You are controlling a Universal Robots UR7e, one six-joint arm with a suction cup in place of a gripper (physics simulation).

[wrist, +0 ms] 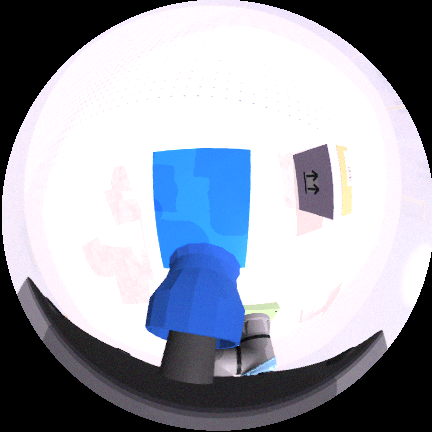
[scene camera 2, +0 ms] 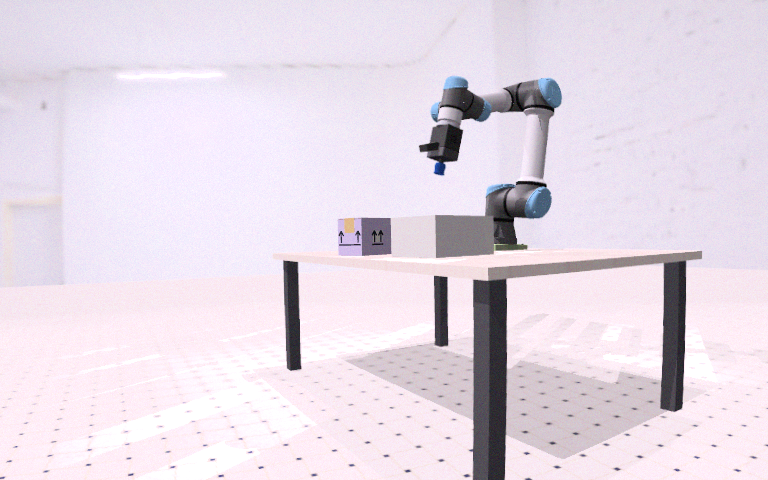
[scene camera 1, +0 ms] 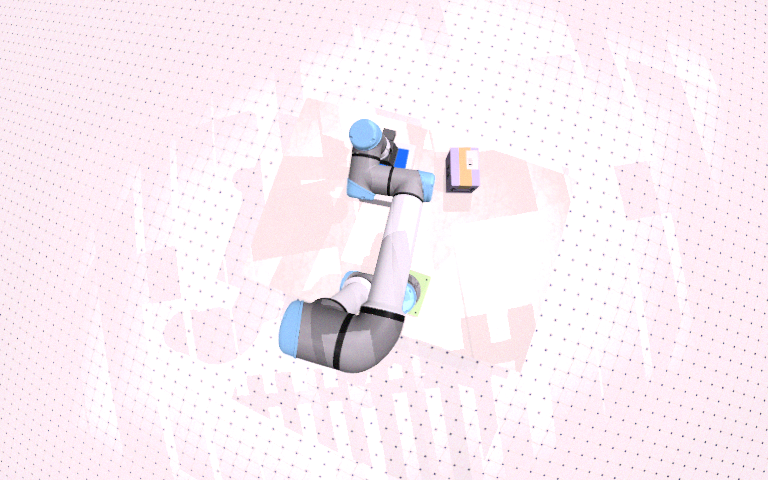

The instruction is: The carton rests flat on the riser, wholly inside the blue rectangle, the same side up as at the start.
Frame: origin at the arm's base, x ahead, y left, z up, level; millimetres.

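Where they show: end effector, tool point: [wrist: 203, 271] [scene camera 2: 438, 174]; arm's base, origin of the base link: [wrist: 251, 321] [scene camera 2: 497, 242].
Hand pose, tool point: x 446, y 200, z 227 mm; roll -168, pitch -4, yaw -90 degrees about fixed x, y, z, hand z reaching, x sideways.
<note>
Each offset is from my tool point to the top centre of the thing. Level surfaces: height alone.
The lilac carton @[dx +106, dy -287, dz -128 mm] [scene camera 1: 464, 168] [scene camera 2: 362, 236] [wrist: 315, 182] stands flat on the table beside the riser @[dx +0, dy +12, dz -135 mm] [scene camera 2: 464, 236], on its right in scene camera 1, with a gap between them. Its arrows point up, and orange tape and a white label show on top. The blue rectangle @[dx +0, dy +12, dz -135 mm] [scene camera 1: 401, 158] [wrist: 210, 195] on the riser's top bears no carton; the arm hides part of it in scene camera 1. My suction gripper [scene camera 2: 439, 172] [wrist: 205, 250] is open, holds nothing and hangs well above the riser. In scene camera 1 the cup is hidden under the wrist.
The wooden table @[dz -258 mm] [scene camera 2: 594, 260] bears the riser, the carton and the arm's base on a green plate [scene camera 1: 420, 305] [scene camera 2: 509, 246] [wrist: 265, 309]. The arm [scene camera 1: 393, 249] reaches over the table to the riser. The table's edges show in scene camera 2.
</note>
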